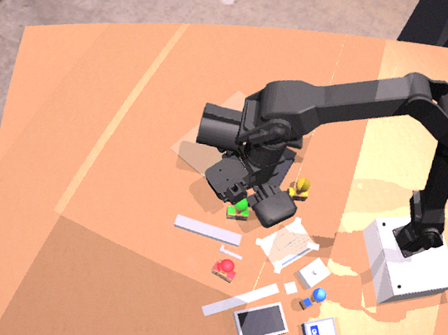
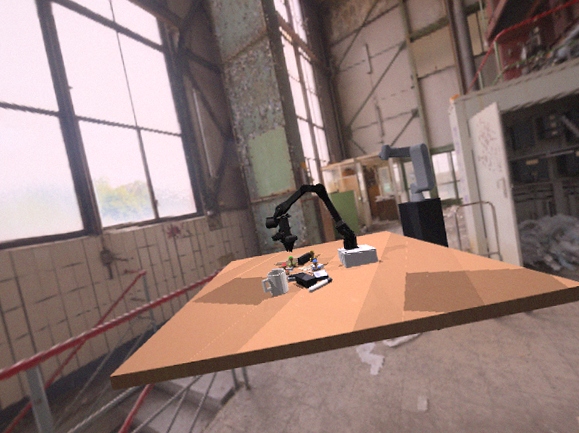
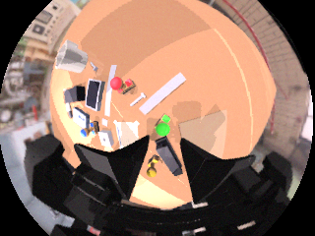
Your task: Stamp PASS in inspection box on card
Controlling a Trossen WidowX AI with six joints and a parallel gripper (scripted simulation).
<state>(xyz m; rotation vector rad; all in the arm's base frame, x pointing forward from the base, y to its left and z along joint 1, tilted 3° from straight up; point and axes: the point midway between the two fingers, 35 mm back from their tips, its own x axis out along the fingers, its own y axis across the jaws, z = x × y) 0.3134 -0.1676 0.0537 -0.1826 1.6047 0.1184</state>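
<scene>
Right now my gripper tip is 70 mm above the green-knobbed stamp. From my gripper tip the other things lie so: white card (80 mm behind, 90 mm to the left, 90 mm below); grey bar (60 mm ahead, 20 mm to the left, 90 mm below); red stamp (60 mm ahead, 110 mm to the left, 70 mm below).
</scene>
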